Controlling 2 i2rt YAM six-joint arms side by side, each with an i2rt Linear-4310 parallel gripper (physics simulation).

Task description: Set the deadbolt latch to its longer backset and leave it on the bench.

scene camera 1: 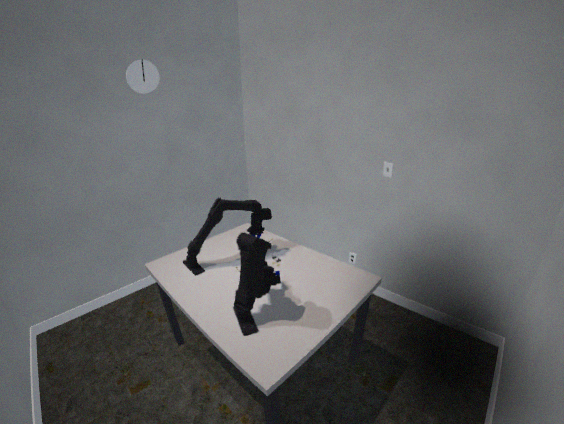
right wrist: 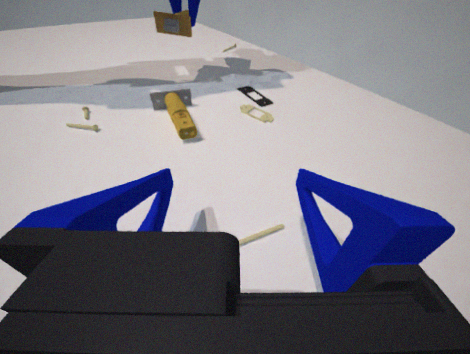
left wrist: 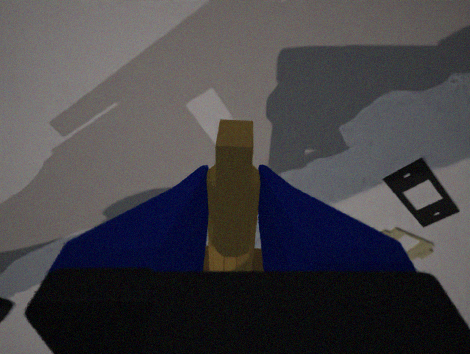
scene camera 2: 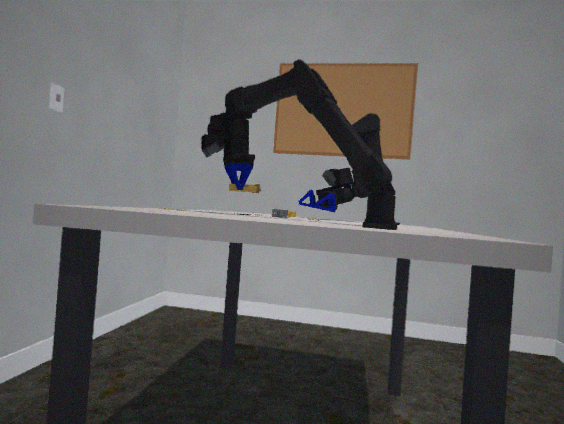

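Observation:
A yellow latch (right wrist: 179,116) (scene camera 2: 292,214) with a grey faceplate (right wrist: 157,100) (scene camera 2: 279,213) lies on the bench, its cylindrical body pointing towards the right gripper in the right wrist view. My left gripper (scene camera 2: 241,188) (left wrist: 233,177) is shut on a brass latch (scene camera 2: 251,188) (left wrist: 231,200) (right wrist: 161,23) and holds it above the bench, its flat plate with a grey square showing in the right wrist view. My right gripper (right wrist: 234,175) (scene camera 2: 309,203) is open and empty, low over the bench and apart from the yellow latch. The backset setting of either latch cannot be told.
A black strike plate (right wrist: 245,91) (left wrist: 397,181) and a pale yellow plate (right wrist: 267,118) (left wrist: 425,249) lie beside the latch. Pale screws (right wrist: 86,113) (right wrist: 82,126) (right wrist: 230,48) and a pale rod-like piece (right wrist: 262,234) lie on the bench (scene camera 1: 267,357) (scene camera 2: 475,250).

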